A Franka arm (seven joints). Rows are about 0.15 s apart.
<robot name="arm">
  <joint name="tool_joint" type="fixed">
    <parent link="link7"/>
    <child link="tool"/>
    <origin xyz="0 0 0.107"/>
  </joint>
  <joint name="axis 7" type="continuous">
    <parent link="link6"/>
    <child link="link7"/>
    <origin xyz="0.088 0 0" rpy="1.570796 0 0"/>
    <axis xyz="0 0 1"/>
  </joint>
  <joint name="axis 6" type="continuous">
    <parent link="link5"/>
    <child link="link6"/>
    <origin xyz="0 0 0" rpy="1.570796 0 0"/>
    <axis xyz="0 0 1"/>
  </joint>
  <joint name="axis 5" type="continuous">
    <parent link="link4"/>
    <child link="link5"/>
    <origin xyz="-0.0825 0.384 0" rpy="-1.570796 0 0"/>
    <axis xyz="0 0 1"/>
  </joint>
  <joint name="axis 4" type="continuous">
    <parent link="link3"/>
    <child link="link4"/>
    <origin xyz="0.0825 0 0" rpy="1.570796 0 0"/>
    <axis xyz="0 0 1"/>
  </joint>
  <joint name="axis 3" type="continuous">
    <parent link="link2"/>
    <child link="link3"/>
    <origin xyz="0 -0.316 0" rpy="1.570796 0 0"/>
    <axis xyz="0 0 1"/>
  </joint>
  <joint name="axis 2" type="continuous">
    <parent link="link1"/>
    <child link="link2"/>
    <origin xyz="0 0 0" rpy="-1.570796 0 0"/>
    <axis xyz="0 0 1"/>
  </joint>
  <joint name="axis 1" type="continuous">
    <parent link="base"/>
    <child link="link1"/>
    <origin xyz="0 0 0.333"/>
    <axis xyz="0 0 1"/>
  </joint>
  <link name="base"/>
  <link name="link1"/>
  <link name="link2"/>
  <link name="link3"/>
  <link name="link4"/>
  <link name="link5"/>
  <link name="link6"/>
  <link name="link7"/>
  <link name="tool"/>
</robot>
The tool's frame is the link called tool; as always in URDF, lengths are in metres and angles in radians. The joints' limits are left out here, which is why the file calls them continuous.
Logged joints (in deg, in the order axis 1, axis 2, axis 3, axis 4, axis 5, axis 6, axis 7), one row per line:
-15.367, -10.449, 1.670, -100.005, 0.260, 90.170, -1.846
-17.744, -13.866, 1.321, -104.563, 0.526, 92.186, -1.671
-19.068, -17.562, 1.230, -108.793, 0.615, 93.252, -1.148
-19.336, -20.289, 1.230, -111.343, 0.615, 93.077, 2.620
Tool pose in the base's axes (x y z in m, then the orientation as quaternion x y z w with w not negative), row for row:
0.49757, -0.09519, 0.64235, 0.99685, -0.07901, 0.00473, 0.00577
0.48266, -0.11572, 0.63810, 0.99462, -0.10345, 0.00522, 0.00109
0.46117, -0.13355, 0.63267, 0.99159, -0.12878, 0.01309, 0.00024
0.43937, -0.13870, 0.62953, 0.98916, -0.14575, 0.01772, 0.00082
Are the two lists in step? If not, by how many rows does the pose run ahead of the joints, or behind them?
The pose runs 1 row behind the joints: the pose in row i belongs to the joints in row i - 1.
